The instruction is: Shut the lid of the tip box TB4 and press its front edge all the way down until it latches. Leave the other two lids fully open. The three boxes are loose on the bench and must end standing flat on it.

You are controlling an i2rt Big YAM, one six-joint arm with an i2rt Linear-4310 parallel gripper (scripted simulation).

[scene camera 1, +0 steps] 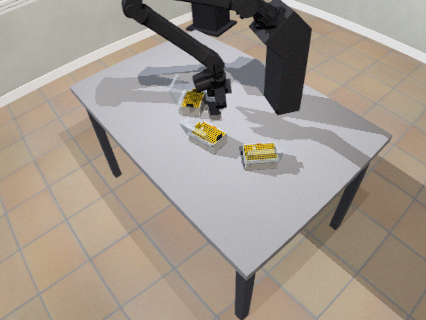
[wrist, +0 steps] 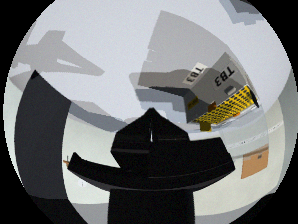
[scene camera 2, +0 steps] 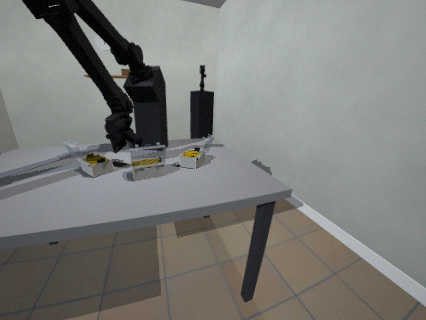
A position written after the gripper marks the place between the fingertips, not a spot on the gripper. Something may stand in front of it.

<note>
In view: the gripper (wrist: 151,111), a tip box (wrist: 225,78), a tip box (scene camera 1: 269,157) and a lid (scene camera 2: 149,156).
</note>
